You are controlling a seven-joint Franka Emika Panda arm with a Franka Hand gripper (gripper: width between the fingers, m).
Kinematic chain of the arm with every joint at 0, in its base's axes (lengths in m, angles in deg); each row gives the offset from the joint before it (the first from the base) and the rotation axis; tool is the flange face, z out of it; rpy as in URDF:
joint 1: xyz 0 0 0.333 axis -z
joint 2: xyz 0 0 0 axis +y
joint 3: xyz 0 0 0.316 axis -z
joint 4: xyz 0.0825 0 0 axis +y
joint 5: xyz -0.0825 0 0.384 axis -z
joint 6: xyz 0 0 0 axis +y
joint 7: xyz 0.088 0 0 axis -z
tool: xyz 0 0 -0.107 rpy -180 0 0
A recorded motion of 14 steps. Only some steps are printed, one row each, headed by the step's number.
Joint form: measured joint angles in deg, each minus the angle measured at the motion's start. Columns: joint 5, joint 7, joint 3, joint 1, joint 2, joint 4, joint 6.
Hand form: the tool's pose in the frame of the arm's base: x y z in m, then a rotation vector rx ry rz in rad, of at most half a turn. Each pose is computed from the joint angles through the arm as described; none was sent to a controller.
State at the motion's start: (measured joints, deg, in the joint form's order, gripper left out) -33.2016 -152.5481 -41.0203 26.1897 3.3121 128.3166 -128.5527
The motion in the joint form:
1: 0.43 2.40 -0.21 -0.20 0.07 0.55 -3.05
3: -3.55 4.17 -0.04 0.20 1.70 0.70 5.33
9: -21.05 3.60 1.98 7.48 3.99 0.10 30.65
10: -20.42 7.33 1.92 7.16 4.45 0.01 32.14
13: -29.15 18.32 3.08 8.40 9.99 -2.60 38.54
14: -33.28 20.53 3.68 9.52 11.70 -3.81 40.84
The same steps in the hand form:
1: 0.5082 0.1495 0.3492 -0.9137 -2.7459 -0.6291
3: 0.4927 0.1537 0.3298 -0.9261 -2.5331 -0.6200
9: 0.4727 0.1198 0.3271 -0.9317 -1.9294 -0.8396
10: 0.4688 0.1241 0.3253 -0.9564 -1.8774 -0.7809
13: 0.4841 0.1191 0.3237 -1.0544 -1.5058 -0.8112
14: 0.4949 0.1092 0.3280 -1.0648 -1.3827 -0.8649

